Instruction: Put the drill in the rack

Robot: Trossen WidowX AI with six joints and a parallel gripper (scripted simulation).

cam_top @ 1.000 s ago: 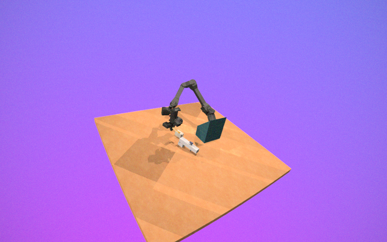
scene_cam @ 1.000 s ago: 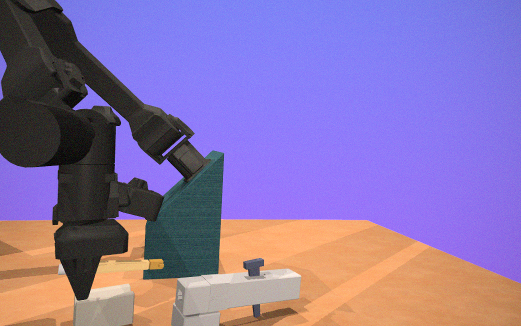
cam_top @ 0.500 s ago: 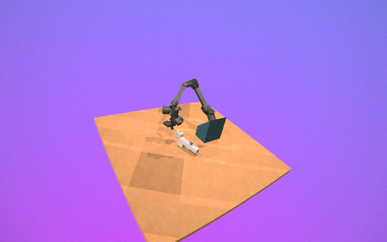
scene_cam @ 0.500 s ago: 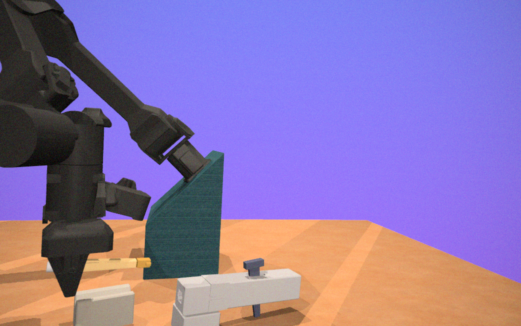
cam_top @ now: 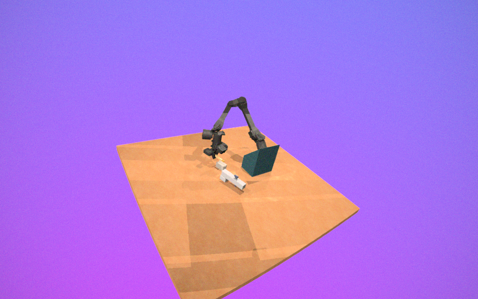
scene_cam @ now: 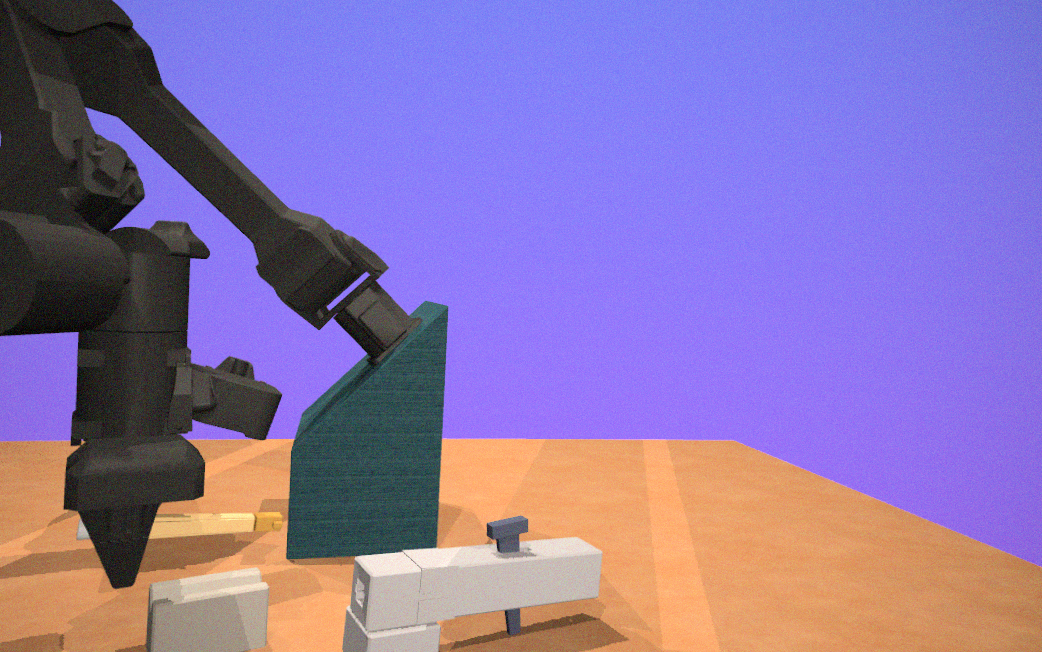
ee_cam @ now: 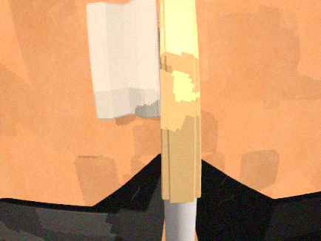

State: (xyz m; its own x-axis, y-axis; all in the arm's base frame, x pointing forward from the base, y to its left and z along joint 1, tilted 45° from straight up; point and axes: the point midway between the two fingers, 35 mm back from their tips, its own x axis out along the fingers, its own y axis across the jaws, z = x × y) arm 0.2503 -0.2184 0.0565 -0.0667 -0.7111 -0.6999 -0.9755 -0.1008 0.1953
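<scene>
Now: the grey rack 40 mm behind my gripper tip, 50 mm to the left of it and 40 mm below it. Also, from my gripper tip: drill (10 mm behind, 40 mm to the left, 30 mm above); housing (220 mm to the left, 20 mm below); dark blue t-shaped key (10 mm behind, 250 mm to the left, 10 mm below).
</scene>
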